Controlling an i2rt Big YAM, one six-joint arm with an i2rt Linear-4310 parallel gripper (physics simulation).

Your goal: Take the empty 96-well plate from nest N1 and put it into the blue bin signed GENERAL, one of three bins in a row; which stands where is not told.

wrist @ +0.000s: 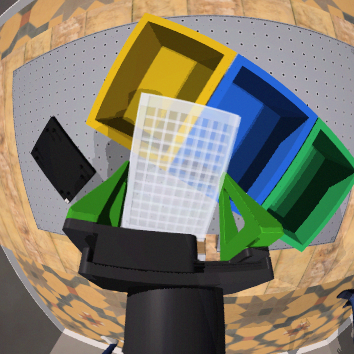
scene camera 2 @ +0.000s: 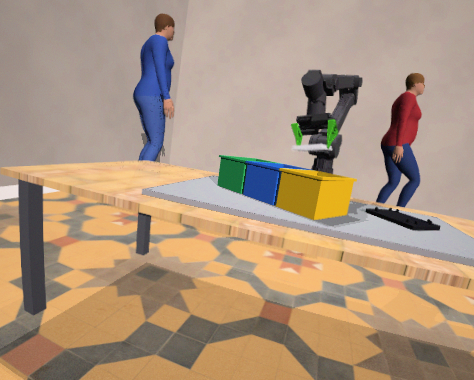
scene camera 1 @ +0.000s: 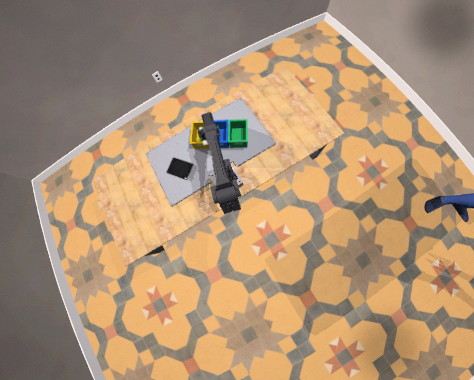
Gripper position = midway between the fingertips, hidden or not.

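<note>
Visible: the gripper (scene camera 2: 312,149) (wrist: 176,170); a white 96-well plate (wrist: 180,150); a black nest (wrist: 58,157).
</note>
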